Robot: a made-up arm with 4 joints.
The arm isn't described. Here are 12 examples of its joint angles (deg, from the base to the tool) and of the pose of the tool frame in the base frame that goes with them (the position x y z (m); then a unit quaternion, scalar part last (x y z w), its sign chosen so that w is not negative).
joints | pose
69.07 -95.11 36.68 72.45 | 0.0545 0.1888 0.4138 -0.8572 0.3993 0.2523 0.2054
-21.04 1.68 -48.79 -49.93 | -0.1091 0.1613 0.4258 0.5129 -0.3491 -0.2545 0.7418
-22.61 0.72 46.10 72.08 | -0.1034 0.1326 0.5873 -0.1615 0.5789 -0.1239 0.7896
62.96 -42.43 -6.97 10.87 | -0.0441 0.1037 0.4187 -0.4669 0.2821 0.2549 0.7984
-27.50 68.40 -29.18 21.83 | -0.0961 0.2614 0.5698 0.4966 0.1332 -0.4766 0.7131
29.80 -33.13 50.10 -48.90 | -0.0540 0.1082 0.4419 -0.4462 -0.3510 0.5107 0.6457
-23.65 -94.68 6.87 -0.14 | 0.1124 -0.0058 0.4542 0.0928 -0.1995 0.7079 0.6712
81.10 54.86 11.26 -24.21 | -0.1087 0.1424 0.1337 -0.7028 -0.3847 -0.2375 0.5493
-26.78 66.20 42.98 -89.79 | -0.0678 0.2049 0.5541 -0.3945 -0.3624 -0.2361 0.8107
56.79 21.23 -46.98 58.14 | -0.1392 0.1550 0.3054 -0.0162 0.3499 -0.1403 0.9261
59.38 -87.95 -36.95 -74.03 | 0.0692 0.0525 0.3472 0.1641 -0.0138 0.4609 0.8720
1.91 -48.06 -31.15 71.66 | 0.0135 0.0288 0.4709 -0.0452 0.6096 0.4499 0.6511
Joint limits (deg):
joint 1: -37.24..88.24
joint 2: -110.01..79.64
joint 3: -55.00..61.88
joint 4: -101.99..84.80
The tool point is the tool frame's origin. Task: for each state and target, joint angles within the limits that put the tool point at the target. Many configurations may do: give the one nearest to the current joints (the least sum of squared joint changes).
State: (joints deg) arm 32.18 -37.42 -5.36 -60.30
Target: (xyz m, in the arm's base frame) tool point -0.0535 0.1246 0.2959
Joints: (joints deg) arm 39.35 -12.22 -54.24 -101.99
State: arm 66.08 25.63 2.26 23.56
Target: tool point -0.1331 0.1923 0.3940
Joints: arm 39.57 3.65 4.88 32.59
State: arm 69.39 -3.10 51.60 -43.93
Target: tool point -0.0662 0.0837 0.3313
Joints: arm 88.24 -21.10 12.45 -59.52
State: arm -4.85 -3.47 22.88 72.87
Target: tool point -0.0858 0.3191 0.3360
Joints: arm 40.42 31.78 46.13 62.28
